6 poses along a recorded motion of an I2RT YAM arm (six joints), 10 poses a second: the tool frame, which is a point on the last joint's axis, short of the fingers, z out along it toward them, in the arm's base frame.
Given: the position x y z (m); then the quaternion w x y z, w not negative.
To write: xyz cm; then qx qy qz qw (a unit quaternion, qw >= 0). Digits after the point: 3 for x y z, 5 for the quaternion.
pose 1, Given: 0.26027 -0.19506 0.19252 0.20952 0.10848 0.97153 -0.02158
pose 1, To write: 26.027 -19.506 19.252 0.10848 0.97153 -0.02158 0.20952
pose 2, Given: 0.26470 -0.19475 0.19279 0.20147 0.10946 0.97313 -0.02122
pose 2, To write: 26.470 -19.475 19.279 0.10946 0.97313 -0.02122 0.20147
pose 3, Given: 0.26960 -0.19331 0.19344 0.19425 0.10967 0.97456 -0.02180
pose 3, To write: 26.960 -19.331 19.344 0.10967 0.97456 -0.02180 0.19425
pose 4, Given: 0.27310 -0.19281 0.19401 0.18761 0.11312 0.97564 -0.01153
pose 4, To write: 27.310 -19.281 19.401 0.11312 0.97564 -0.01153 0.18761
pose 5, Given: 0.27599 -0.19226 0.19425 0.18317 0.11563 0.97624 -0.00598
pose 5, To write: 27.599 -19.226 19.425 0.11563 0.97624 -0.00598 0.18317
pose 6, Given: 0.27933 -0.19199 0.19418 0.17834 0.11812 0.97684 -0.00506
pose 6, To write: 27.933 -19.199 19.418 0.11812 0.97684 -0.00506 0.17834
